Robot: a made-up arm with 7 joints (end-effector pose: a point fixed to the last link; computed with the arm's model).
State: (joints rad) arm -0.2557 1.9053 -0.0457 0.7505 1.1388 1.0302 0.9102
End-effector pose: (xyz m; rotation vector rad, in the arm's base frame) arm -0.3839 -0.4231 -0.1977 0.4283 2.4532 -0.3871
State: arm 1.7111 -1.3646 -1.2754 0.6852 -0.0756 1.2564 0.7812
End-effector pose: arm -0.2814 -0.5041 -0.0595 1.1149 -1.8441 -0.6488
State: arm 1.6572 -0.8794 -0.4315 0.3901 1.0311 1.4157 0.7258
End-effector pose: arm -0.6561 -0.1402 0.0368 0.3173 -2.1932 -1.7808
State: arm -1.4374 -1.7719 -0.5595 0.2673 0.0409 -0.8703 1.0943
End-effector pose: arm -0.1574 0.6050 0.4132 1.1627 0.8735 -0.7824
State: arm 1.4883 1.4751 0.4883 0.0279 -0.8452 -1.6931 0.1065
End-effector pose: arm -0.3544 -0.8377 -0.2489 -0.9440 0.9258 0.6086
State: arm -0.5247 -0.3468 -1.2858 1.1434 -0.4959 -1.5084 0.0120
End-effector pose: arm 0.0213 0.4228 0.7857 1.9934 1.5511 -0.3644
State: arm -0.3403 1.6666 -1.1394 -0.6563 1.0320 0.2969 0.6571
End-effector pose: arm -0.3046 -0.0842 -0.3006 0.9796 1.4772 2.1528
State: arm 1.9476 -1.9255 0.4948 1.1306 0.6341 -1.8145 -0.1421
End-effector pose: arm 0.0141 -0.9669 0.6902 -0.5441 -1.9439 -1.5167
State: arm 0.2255 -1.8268 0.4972 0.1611 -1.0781 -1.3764 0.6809
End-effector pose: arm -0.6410 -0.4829 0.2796 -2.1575 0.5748 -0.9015
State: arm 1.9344 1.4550 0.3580 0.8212 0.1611 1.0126 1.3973
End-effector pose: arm -0.2735 -0.3913 0.2156 -0.3226 -0.5386 -1.3281
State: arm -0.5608 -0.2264 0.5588 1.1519 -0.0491 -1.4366 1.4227
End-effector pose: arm -0.2801 0.6050 -0.3179 0.2981 0.3590 -0.2900
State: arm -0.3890 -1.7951 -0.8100 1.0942 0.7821 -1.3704 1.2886
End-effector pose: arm 0.4924 0.8410 0.0994 1.0953 0.2200 -0.9057
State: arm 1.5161 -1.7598 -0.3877 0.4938 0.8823 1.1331 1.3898
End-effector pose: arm -0.3474 -0.4424 -0.1614 -0.3033 -2.6664 -1.3292
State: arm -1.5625 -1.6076 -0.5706 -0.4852 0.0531 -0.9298 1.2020
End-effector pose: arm -0.7250 0.2064 0.4198 1.2582 0.7466 0.2941
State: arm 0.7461 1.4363 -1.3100 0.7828 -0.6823 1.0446 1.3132
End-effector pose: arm -0.2046 -0.2063 0.2052 1.2386 1.3208 -2.1329
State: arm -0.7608 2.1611 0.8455 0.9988 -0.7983 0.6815 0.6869
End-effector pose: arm 0.0554 0.0818 0.0047 -2.4353 -0.6017 0.7611
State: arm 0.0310 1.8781 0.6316 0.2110 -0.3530 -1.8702 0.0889
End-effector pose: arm -0.6406 -0.0006 -0.6014 0.2812 0.5628 1.1926
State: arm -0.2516 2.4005 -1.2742 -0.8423 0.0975 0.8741 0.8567
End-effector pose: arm -0.2721 -0.1267 0.1636 -0.9268 -1.2314 -1.5970
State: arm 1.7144 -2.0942 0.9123 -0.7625 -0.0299 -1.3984 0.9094
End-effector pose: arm -0.6071 -0.2938 -0.7747 1.0329 -0.1624 2.6081
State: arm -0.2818 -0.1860 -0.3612 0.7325 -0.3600 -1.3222 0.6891
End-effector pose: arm -0.3786 0.5704 0.0269 0.9172 0.7021 -0.2747
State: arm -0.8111 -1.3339 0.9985 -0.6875 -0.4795 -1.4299 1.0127
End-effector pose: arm -0.8388 -0.3666 0.6526 -0.6373 1.7858 0.4920
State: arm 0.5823 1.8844 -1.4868 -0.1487 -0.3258 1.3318 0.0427
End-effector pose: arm -0.4388 -0.0524 0.1298 -0.2008 -1.7610 0.5422
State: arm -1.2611 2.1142 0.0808 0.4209 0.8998 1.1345 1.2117
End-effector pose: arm -0.2553 0.1979 -0.1642 1.6938 1.8382 0.9595
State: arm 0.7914 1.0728 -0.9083 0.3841 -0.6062 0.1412 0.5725
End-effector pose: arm -0.2402 -0.0197 0.2127 1.9178 1.2040 -0.8408
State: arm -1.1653 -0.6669 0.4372 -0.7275 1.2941 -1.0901 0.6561
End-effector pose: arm -0.5990 -0.4969 0.7995 0.0376 2.6262 0.2939
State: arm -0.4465 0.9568 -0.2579 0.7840 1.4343 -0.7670 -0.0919
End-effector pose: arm -0.4443 -0.7480 0.5279 -0.0148 -2.6557 -0.8399
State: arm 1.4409 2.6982 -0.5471 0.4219 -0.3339 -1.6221 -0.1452
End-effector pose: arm -0.5856 -0.5490 0.6576 0.8491 2.3285 1.3147
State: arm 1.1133 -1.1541 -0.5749 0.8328 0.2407 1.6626 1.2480
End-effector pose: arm -0.4962 -0.2760 -0.1837 0.7098 -2.5467 -1.5865
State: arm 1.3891 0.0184 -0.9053 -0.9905 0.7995 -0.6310 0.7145
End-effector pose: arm -0.5260 -0.4971 0.5872 -0.7707 1.8764 -0.0902
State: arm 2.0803 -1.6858 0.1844 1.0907 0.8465 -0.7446 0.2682
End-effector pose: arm 0.2630 -0.8373 0.3283 -0.2275 -1.8126 -0.7056
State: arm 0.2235 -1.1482 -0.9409 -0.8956 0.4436 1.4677 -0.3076
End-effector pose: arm -0.3157 -0.7660 0.1234 1.7850 0.1195 -2.1681
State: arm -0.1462 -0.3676 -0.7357 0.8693 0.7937 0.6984 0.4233
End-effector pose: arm -0.3674 0.1777 0.2630 -1.2587 -1.1609 2.1119
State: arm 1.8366 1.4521 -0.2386 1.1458 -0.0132 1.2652 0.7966
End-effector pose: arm -0.4124 -0.2769 0.2668 0.5317 -0.7037 -2.3393
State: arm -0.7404 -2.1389 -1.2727 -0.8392 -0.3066 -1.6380 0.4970
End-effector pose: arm -0.6777 0.0392 -0.4278 -0.0787 0.8908 0.2888
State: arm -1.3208 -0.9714 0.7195 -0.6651 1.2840 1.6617 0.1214
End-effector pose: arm -0.2861 -0.8904 0.5988 -0.3234 -0.0716 -2.7123
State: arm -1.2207 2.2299 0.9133 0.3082 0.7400 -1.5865 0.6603
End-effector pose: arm -0.7452 0.1536 -0.5098 0.9969 -0.2461 2.2468
